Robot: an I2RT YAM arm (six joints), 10 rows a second.
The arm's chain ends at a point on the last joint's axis. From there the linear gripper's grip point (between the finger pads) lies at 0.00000 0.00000 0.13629 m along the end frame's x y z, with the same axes.
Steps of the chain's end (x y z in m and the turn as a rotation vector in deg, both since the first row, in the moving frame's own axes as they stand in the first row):
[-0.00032, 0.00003, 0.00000, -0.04, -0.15, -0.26]
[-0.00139, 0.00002, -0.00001, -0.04, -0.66, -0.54]
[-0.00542, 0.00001, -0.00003, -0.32, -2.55, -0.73]
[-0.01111, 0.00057, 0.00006, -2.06, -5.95, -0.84]
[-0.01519, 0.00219, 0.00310, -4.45, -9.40, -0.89]
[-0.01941, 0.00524, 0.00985, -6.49, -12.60, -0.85]
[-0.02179, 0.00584, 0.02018, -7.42, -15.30, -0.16]
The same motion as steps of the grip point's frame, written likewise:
[-0.00068, 0.00013, 0.00000, -0.04, -0.15, -0.26]
[-0.00296, 0.00012, -0.00002, -0.04, -0.66, -0.54]
[-0.01148, 0.00081, -0.00017, -0.32, -2.55, -0.73]
[-0.02520, 0.00556, -0.00076, -2.06, -5.95, -0.84]
[-0.03734, 0.01289, 0.00086, -4.45, -9.40, -0.89]
[-0.04896, 0.02074, 0.00570, -6.49, -12.60, -0.85]
[-0.05763, 0.02328, 0.01422, -7.42, -15.30, -0.16]

